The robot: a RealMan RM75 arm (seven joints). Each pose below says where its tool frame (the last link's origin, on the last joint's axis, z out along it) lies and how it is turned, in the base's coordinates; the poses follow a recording.
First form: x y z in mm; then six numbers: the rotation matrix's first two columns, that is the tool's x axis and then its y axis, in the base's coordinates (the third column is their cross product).
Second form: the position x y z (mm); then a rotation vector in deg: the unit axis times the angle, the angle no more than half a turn. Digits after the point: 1 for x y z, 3 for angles.
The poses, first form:
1: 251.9, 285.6, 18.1, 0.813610, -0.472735, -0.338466, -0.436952, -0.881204, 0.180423
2: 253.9, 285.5, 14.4, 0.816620, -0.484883, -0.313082, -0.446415, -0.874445, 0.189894
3: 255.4, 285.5, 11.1, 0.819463, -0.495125, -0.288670, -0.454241, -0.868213, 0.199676
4: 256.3, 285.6, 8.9, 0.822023, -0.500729, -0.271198, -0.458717, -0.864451, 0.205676
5: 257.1, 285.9, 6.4, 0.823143, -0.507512, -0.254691, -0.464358, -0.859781, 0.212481
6: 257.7, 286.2, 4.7, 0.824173, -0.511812, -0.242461, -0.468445, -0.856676, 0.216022
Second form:
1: 251.9, 285.6, 18.1, 166.243, -41.795, -33.173
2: 253.9, 285.5, 14.4, 165.634, -42.593, -31.051
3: 255.4, 285.5, 11.1, 164.984, -43.220, -29.052
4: 256.3, 285.6, 8.9, 164.576, -43.538, -27.618
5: 257.1, 285.9, 6.4, 164.080, -43.974, -26.311
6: 257.7, 286.2, 4.7, 163.796, -44.273, -25.325
